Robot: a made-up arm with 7 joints.
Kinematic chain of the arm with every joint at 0, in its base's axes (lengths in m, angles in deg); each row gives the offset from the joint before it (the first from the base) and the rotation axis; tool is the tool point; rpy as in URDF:
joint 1: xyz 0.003 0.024 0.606 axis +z
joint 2: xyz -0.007 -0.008 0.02 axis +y
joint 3: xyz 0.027 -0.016 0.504 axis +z
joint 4: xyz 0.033 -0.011 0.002 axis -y
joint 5: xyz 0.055 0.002 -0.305 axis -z
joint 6: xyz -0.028 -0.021 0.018 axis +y
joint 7: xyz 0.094 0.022 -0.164 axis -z
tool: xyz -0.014 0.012 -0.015 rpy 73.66 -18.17 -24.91
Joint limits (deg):
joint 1: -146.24..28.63
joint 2: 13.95..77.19
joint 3: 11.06..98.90
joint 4: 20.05..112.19
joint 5: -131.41..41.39
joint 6: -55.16..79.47
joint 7: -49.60..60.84
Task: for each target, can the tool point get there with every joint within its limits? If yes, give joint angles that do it. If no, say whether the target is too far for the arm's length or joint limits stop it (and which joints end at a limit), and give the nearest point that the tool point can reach.
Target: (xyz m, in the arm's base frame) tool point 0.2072 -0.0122 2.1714
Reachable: no: too far | nearest point 0.2797 -0.0250 1.4517 | short by 0.723 m
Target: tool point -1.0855 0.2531 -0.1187
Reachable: no: too far | nearest point -0.6138 -0.2321 0.2576 | short by 0.774 m
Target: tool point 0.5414 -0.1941 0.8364
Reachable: yes | joints -55.26 21.39 42.90 62.26 -8.33 1.47 -6.97
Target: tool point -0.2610 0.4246 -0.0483
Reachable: no: joint limits stop it (at a limit: joint 1, joint 2, joint 5, joint 7) | nearest point 0.1013 0.3398 0.3304 | short by 0.531 m
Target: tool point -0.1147 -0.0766 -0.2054
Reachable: no: joint limits stop it (at a limit: joint 2, joint 5, joint 7) | nearest point -0.2394 -0.1831 0.2144 | short by 0.451 m
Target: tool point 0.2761 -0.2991 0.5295
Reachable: yes | joints -73.35 42.50 56.41 35.72 -100.16 65.88 -0.93
